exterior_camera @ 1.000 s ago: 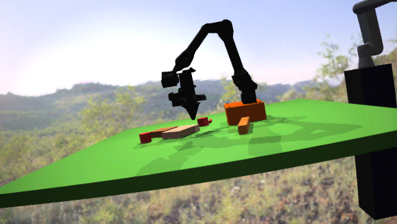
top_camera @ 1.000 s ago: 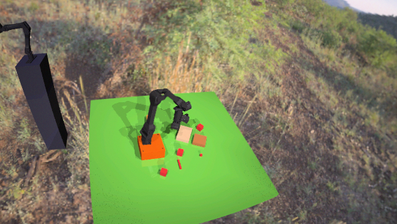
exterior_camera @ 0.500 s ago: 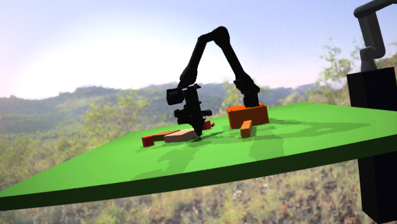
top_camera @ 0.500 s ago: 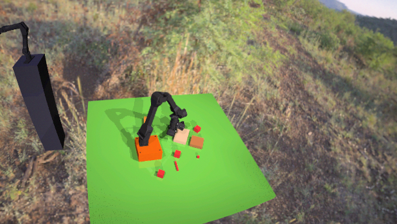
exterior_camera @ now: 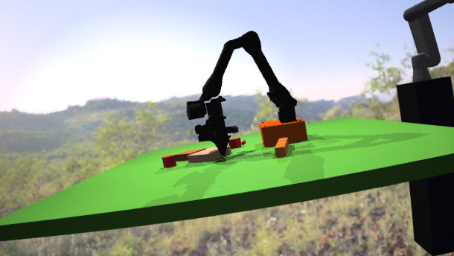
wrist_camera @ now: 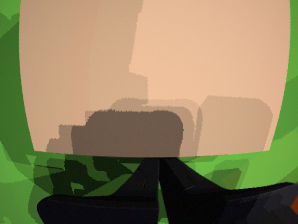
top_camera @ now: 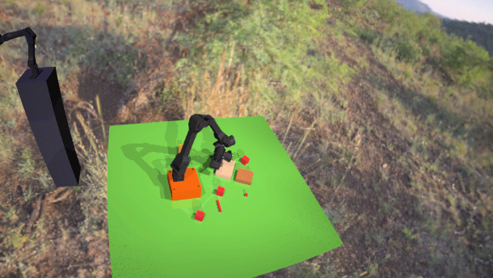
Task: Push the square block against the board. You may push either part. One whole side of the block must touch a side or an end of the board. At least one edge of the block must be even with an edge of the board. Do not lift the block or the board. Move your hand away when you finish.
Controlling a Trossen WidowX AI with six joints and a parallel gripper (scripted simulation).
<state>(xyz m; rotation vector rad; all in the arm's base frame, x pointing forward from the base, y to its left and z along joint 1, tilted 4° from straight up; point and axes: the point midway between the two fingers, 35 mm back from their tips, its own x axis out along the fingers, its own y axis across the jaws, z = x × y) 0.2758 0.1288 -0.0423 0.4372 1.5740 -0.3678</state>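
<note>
Right now my gripper tip is 50 mm short of the tan flat piece, 30 mm to the left of it and 10 mm below it. Also, from my gripper tip: brown flat piece: 160 mm ahead, 120 mm to the right, 10 mm above; then small orange block: 220 mm behind, 100 mm to the left, 10 mm above; then thin red bar: 310 mm to the right, 70 mm behind.
</note>
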